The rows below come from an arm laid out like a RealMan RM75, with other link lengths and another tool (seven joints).
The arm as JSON. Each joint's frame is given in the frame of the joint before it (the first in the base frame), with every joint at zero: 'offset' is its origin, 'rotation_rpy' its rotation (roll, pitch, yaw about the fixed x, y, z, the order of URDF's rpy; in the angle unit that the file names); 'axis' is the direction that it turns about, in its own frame. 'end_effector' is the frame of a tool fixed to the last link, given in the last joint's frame.
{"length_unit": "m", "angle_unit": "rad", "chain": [
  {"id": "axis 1", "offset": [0.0, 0.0, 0.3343], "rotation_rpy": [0.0, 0.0, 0.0], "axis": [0.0, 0.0, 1.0]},
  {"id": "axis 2", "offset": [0.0, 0.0, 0.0], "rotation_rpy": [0.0, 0.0, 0.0], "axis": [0.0, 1.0, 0.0]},
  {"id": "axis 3", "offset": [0.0, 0.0, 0.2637], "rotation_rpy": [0.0, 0.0, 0.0], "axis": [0.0, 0.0, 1.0]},
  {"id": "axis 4", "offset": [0.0, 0.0, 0.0], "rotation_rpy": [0.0, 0.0, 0.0], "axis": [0.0, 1.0, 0.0]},
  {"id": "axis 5", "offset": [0.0, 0.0, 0.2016], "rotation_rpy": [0.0, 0.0, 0.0], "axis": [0.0, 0.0, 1.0]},
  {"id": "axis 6", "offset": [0.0, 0.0, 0.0], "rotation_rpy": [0.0, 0.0, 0.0], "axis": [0.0, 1.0, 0.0]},
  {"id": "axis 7", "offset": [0.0, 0.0, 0.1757], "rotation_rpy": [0.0, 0.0, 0.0], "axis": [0.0, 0.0, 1.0]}
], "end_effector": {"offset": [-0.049, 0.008, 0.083], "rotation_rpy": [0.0, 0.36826, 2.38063]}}
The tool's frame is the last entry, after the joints.
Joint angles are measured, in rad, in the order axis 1, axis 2, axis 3, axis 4, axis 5, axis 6, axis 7. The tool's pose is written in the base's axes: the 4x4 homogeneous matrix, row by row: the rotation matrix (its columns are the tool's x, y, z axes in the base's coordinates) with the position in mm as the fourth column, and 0 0 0 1 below. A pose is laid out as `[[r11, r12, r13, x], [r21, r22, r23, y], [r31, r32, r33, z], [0, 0, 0, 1]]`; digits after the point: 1 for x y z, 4 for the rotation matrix.
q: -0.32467 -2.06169 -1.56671 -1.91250 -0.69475 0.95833 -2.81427
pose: [[-0.2647, -0.9631, 0.0487, -103.0], [-0.8437, 0.2557, 0.4721, 409.4], [-0.4671, 0.0839, -0.8802, 43.7], [0, 0, 0, 1]]
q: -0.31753 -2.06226 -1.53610 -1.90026 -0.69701 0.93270 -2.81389
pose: [[-0.2687, -0.9616, 0.0557, -101.7], [-0.8476, 0.2635, 0.4606, 406.6], [-0.4576, 0.0766, -0.8858, 35.2], [0, 0, 0, 1]]
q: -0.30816 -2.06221 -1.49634 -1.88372 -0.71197 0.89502 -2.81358
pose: [[-0.2700, -0.9599, 0.0755, -97.7], [-0.8537, 0.2749, 0.4423, 402.0], [-0.4453, 0.0549, -0.8937, 23.7], [0, 0, 0, 1]]
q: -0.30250 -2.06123 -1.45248 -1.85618 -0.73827 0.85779 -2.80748
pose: [[-0.2703, -0.9580, 0.0954, -94.3], [-0.8656, 0.2852, 0.4117, 395.5], [-0.4216, 0.0286, -0.9063, 8.5], [0, 0, 0, 1]]
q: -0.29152 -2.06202 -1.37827 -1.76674 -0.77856 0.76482 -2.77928
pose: [[-0.2558, -0.9604, 0.1107, -101.2], [-0.8843, 0.2787, 0.3746, 389.9], [-0.3906, -0.0021, -0.9206, -19.3], [0, 0, 0, 1]]
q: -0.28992 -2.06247 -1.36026 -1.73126 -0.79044 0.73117 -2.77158
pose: [[-0.2438, -0.9632, 0.1131, -105.7], [-0.8894, 0.2686, 0.3700, 390.3], [-0.3867, -0.0104, -0.9221, -26.9], [0, 0, 0, 1]]
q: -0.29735 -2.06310 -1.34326 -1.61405 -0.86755 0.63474 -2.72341
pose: [[-0.1928, -0.9721, 0.1334, -119.3], [-0.8996, 0.2294, 0.3715, 398.1], [-0.3918, -0.0484, -0.9188, -41.4], [0, 0, 0, 1]]
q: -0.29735 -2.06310 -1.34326 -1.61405 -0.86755 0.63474 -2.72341
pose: [[-0.1928, -0.9721, 0.1334, -119.3], [-0.8996, 0.2294, 0.3715, 398.1], [-0.3918, -0.0484, -0.9188, -41.4], [0, 0, 0, 1]]
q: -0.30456 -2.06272 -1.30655 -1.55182 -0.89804 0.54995 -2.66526
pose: [[-0.2147, -0.9674, 0.1346, -123.7], [-0.8873, 0.2508, 0.3871, 403.7], [-0.4082, -0.0363, -0.9122, -50.7], [0, 0, 0, 1]]
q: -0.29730 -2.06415 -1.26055 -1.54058 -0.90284 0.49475 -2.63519
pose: [[-0.2473, -0.9586, 0.1412, -120.2], [-0.8753, 0.2835, 0.3918, 400.9], [-0.4156, -0.0267, -0.9092, -58.4], [0, 0, 0, 1]]
